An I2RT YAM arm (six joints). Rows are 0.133 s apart.
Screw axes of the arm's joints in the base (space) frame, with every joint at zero. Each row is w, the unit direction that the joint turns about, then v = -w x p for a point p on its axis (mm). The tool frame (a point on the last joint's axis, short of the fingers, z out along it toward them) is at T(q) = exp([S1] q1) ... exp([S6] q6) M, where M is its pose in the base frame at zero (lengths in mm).
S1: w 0 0 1 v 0.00 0.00 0.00
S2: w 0 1 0 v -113.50 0.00 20.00
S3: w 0 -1 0 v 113.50 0.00 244.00
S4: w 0 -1 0 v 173.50 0.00 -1.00
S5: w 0 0 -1 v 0.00 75.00 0.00
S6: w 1 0 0 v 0.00 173.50 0.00
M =
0 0 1 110.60
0 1 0 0.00
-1 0 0 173.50
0 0 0 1
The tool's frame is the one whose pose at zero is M.
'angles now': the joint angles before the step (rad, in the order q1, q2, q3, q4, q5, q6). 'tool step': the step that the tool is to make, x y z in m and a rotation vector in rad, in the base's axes. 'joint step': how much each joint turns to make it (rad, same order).
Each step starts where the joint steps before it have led.
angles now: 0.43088 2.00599 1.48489 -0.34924 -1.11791 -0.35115
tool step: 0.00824 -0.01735 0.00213 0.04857 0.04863 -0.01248
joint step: -0.04692 0.00039 0.00003 0.00916 -0.07096 0.03740
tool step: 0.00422 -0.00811 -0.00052 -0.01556 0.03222 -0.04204
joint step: -0.02060 0.00000 -0.00039 0.00000 0.01603 0.03814
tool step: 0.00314 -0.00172 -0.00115 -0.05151 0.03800 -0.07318
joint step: -0.00381 -0.00001 -0.00002 0.01031 0.07172 0.07058
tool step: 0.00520 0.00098 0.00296 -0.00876 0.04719 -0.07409
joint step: -0.00038 0.00000 0.00002 0.06406 0.04425 0.12625
